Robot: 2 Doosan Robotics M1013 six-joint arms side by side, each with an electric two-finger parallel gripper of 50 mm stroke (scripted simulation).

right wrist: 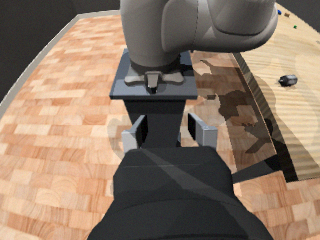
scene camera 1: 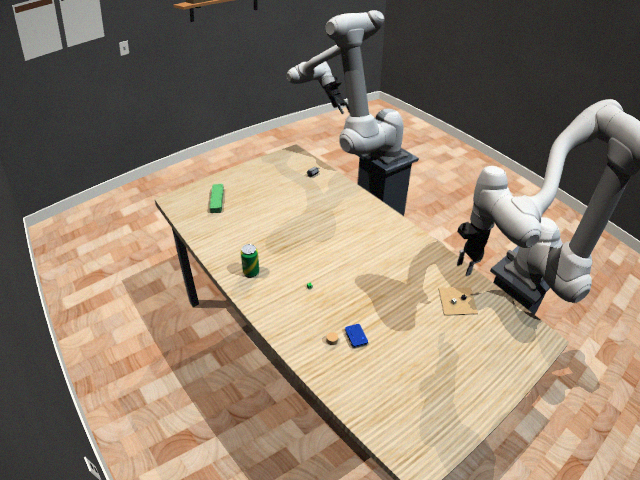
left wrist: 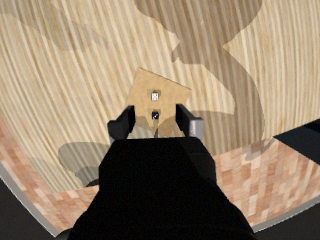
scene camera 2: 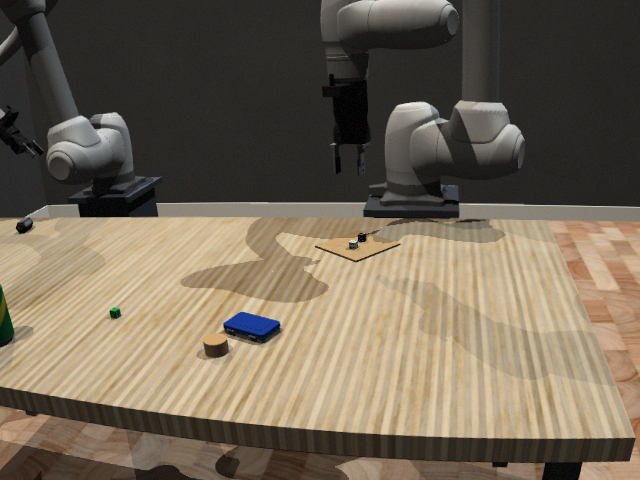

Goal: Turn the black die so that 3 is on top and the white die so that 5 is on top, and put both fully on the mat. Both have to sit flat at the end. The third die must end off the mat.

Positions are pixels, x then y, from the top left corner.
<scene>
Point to a tan mat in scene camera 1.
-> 462, 307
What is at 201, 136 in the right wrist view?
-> My right gripper.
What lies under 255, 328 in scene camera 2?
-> A blue case.
</scene>
